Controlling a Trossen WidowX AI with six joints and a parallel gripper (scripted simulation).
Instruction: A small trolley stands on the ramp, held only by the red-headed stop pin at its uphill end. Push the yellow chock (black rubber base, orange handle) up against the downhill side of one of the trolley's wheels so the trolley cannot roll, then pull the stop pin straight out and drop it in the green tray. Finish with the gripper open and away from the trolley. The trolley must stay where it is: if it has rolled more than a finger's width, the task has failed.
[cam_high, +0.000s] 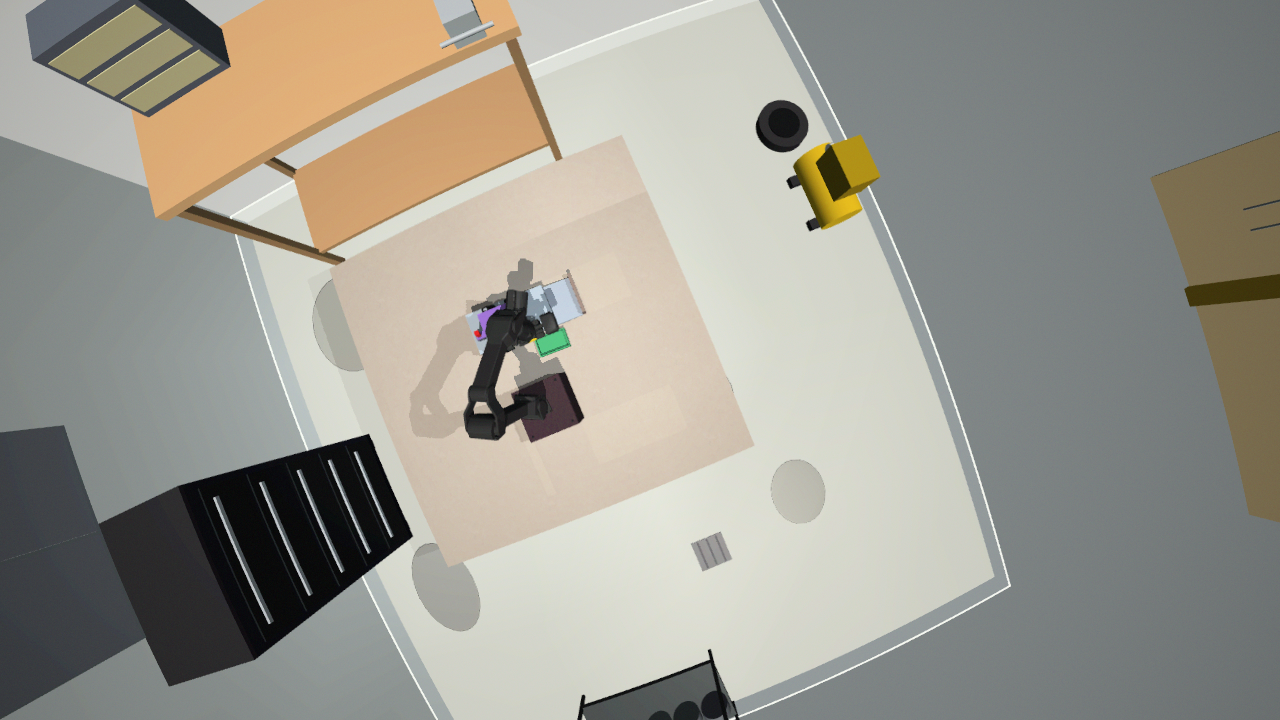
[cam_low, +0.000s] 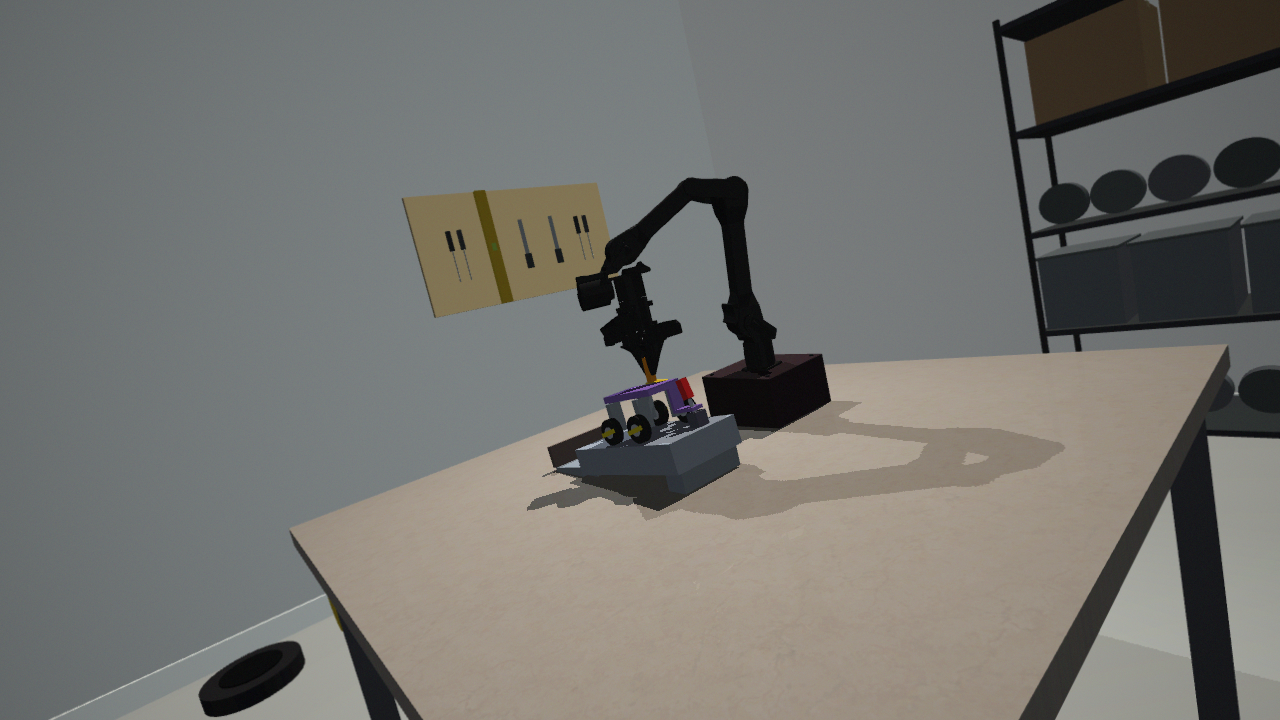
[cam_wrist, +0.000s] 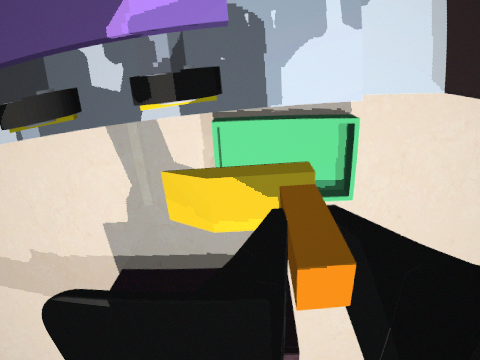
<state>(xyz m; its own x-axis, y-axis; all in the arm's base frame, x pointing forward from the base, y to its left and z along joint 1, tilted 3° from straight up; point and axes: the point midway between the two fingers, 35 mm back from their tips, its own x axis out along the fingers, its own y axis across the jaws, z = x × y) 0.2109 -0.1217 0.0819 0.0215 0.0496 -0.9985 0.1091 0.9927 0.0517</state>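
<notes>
Right now the red-headed stop pin is 180 mm to the left of my gripper tip, 100 mm ahead of it and 30 mm below it. Round my gripper tip: purple trolley 110 mm ahead, 80 mm to the left, 40 mm below; green tray 160 mm below, 20 mm behind, 10 mm to the right; yellow chock 20 mm to the left, 10 mm below.
</notes>
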